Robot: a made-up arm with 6 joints.
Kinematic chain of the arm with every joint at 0, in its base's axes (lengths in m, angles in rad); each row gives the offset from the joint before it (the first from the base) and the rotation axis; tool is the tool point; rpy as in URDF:
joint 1: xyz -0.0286 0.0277 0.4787 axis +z
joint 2: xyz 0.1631 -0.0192 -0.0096 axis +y
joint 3: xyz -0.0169 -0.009 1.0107 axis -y
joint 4: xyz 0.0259 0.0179 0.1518 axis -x
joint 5: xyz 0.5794 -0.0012 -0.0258 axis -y
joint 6: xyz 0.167 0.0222 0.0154 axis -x
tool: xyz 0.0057 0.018 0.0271 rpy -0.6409 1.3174 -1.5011
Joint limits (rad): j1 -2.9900..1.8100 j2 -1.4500..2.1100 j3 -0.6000..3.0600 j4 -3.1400..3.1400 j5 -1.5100..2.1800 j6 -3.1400..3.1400
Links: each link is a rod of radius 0.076 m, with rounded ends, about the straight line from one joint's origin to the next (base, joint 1, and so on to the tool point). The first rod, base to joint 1, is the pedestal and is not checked.
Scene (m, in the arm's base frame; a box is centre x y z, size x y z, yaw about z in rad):
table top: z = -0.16
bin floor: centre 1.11 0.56 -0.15 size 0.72 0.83 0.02 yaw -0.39
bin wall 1: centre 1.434 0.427 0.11 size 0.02 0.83 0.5 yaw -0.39
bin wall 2: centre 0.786 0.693 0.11 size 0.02 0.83 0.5 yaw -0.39
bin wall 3: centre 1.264 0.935 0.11 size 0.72 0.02 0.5 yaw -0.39
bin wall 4: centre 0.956 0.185 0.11 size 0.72 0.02 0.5 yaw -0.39
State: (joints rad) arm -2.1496 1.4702 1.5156 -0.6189 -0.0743 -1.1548
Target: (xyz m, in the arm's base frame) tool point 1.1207 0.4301 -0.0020
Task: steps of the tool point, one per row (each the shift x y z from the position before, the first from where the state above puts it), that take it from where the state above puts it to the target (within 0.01 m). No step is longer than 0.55 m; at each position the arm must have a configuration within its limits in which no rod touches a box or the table.
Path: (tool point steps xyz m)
1: 0.4782 -0.2349 -0.0269
2: 0.5262 -0.0730 -0.0296
3: 0.5162 0.0948 -0.0304
4: 0.4497 0.2472 -0.0293
5: 0.3370 0.3654 -0.0262
6: 0.1935 0.4349 -0.0213
7: 0.0400 0.4498 -0.0152
8: -0.1037 0.4105 -0.0076
9: -0.2185 0.3261 0.0008
10: 0.0398 0.0121 -0.2928
11: -0.0398 -0.0121 -0.3033

